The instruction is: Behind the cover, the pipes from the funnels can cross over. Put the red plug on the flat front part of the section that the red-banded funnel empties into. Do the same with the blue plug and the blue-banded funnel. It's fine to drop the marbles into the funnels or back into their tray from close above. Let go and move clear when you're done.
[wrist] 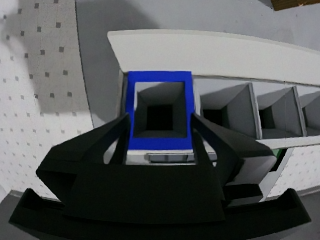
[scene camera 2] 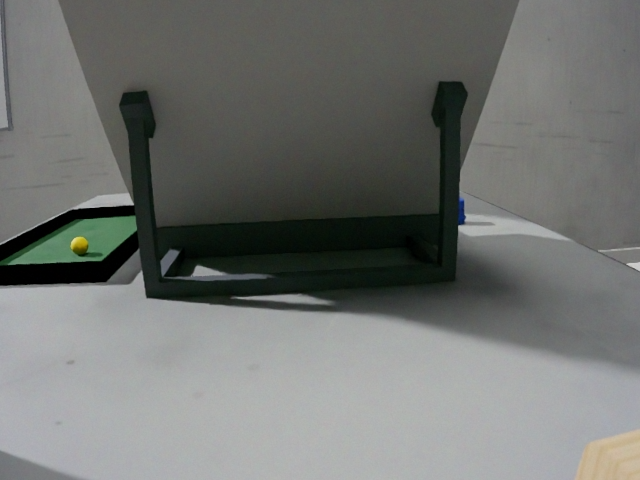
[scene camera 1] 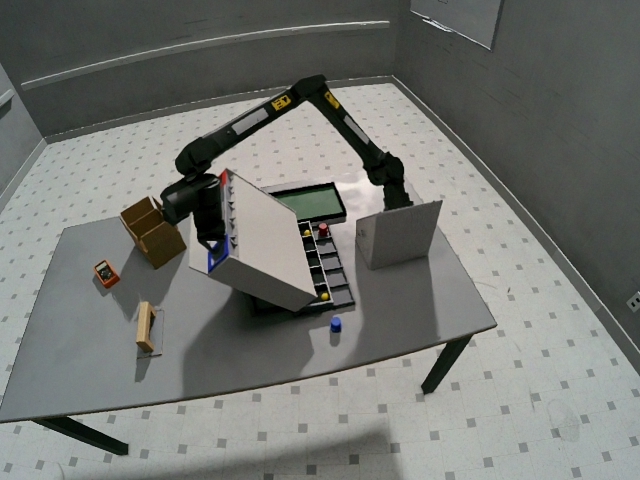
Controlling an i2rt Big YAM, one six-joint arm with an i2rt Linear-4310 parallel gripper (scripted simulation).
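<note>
There is my gripper [scene camera 1: 214, 245], and the wrist view [wrist: 160, 118] shows it to me too. I can also see a cardboard box [scene camera 1: 162, 242], though in scene camera 2 the box is out of frame.
</note>
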